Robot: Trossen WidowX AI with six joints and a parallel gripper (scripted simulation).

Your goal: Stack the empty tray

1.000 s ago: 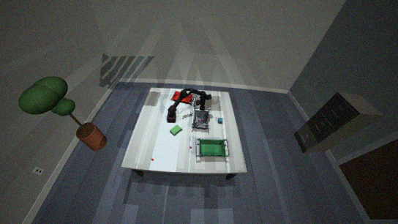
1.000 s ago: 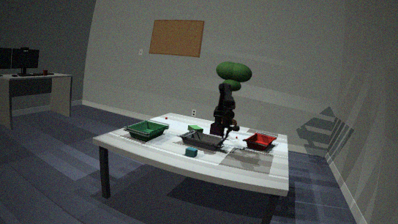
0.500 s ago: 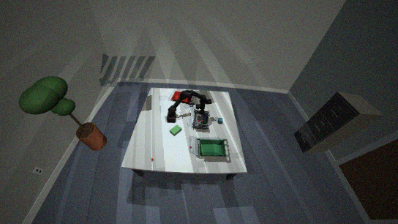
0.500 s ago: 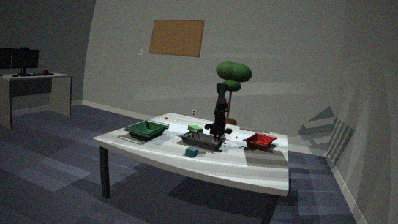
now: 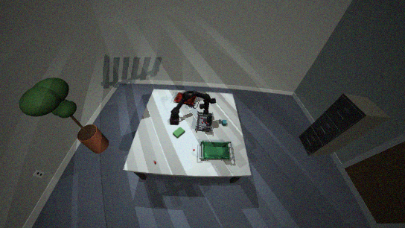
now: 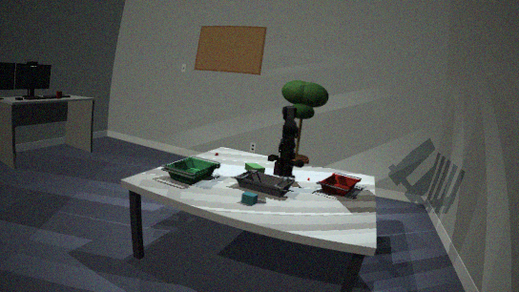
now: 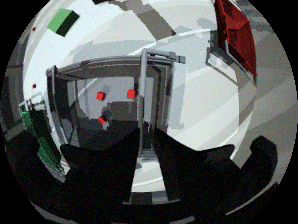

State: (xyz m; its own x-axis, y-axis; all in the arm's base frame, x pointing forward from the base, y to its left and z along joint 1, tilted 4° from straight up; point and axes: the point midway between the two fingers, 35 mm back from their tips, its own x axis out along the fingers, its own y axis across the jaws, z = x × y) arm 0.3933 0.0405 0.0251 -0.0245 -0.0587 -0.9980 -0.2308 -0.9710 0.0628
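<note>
My gripper tip is now 340 mm to the right of the red tray, 230 mm past it and 50 mm above it. From my gripper tip the other things lie so: teal block (230 mm ahead, 130 mm to the right, 70 mm below); then green block (350 mm behind, 210 mm to the right, 70 mm below).
</note>
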